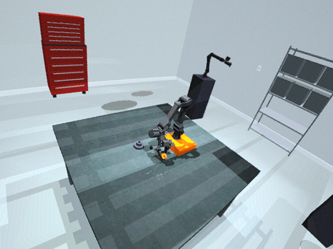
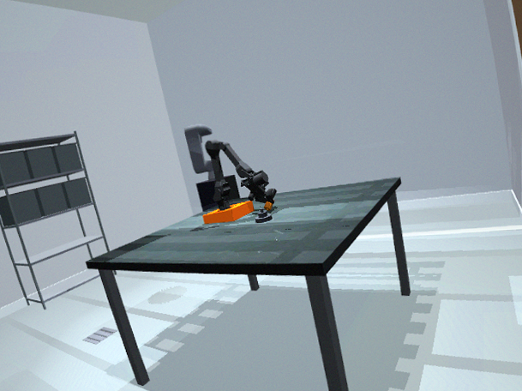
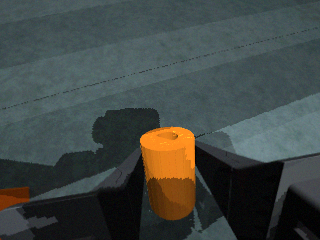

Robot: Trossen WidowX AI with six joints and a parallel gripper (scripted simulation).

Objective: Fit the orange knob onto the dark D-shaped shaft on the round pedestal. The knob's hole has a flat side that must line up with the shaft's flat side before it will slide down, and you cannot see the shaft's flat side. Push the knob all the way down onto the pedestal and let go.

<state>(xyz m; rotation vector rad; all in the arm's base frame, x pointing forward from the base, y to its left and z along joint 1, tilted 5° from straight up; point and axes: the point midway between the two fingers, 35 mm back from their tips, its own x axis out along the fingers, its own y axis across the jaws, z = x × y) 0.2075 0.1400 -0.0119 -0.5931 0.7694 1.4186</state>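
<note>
My gripper tip is now 20 mm to the left of the orange knob. From my gripper tip the other things lie so: round pedestal 210 mm to the right, 110 mm ahead, 10 mm below.
</note>
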